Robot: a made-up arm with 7 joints.
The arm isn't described. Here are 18 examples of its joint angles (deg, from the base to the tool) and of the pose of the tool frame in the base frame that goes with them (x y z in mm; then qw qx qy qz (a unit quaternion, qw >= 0)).
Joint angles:
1: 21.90 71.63 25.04 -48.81 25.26 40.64 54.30
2: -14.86 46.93 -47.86 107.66 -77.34 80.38 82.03
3: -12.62 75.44 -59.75 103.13 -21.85 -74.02 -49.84
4: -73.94 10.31 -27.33 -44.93 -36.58 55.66 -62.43
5: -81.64 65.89 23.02 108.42 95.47 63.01 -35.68
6: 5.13 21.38 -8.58 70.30 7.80 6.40 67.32
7: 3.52 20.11 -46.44 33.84 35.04 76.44 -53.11
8: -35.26 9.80 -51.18 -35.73 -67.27 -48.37 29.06
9: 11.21 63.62 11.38 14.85 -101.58 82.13 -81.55
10: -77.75 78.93 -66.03 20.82 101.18 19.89 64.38
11: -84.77 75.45 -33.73 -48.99 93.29 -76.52 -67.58
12: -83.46 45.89 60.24 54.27 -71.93 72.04 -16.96
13: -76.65 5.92 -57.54 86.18 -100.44 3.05 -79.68
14: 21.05 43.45 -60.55 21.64 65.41 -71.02 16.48
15: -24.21 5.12 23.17 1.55 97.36 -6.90 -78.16
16: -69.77 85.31 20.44 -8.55 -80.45 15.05 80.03
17: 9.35 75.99 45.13 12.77 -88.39 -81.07 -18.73
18: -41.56 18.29 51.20 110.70 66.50 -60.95 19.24
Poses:
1: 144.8 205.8 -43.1 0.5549 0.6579 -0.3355 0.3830
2: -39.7 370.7 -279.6 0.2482 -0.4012 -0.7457 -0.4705
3: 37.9 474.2 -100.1 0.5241 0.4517 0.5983 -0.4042
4: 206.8 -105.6 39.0 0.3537 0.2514 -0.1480 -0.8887
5: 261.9 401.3 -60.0 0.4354 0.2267 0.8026 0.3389
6: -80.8 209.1 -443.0 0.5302 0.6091 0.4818 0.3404
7: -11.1 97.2 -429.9 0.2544 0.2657 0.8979 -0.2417
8: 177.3 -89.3 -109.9 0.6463 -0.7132 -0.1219 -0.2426
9: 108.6 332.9 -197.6 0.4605 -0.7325 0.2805 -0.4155
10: 362.6 242.5 11.3 0.1756 -0.7818 0.5967 -0.0434
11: 203.1 60.9 67.6 0.5062 -0.8585 -0.0475 -0.0672
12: 372.4 299.6 40.3 0.6683 -0.6170 -0.1124 -0.4000
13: 431.8 -30.2 -227.7 0.6928 -0.3731 0.0594 -0.6142
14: -162.7 132.2 -337.0 0.5784 0.0430 -0.0546 -0.8128
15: 276.7 126.8 -240.3 0.5639 0.5754 0.4980 -0.3208
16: 160.8 224.9 245.5 0.7567 -0.2872 -0.4118 0.4187
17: 121.9 389.5 49.4 0.6409 0.1776 -0.7385 0.1107
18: 205.9 97.0 -401.4 0.9872 0.1001 0.1208 -0.0296
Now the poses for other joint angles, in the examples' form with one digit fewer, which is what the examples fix.
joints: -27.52 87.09 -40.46 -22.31 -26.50 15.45 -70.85
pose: 231 200 -114 0.492 0.295 0.426 -0.700
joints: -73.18 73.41 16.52 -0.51 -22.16 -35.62 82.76
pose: 196 229 219 0.372 -0.276 -0.798 0.385
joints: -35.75 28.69 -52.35 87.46 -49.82 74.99 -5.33
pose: 153 234 -383 0.329 0.051 0.923 0.194
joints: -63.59 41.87 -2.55 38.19 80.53 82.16 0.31
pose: 380 238 -45 0.410 0.540 0.322 0.661
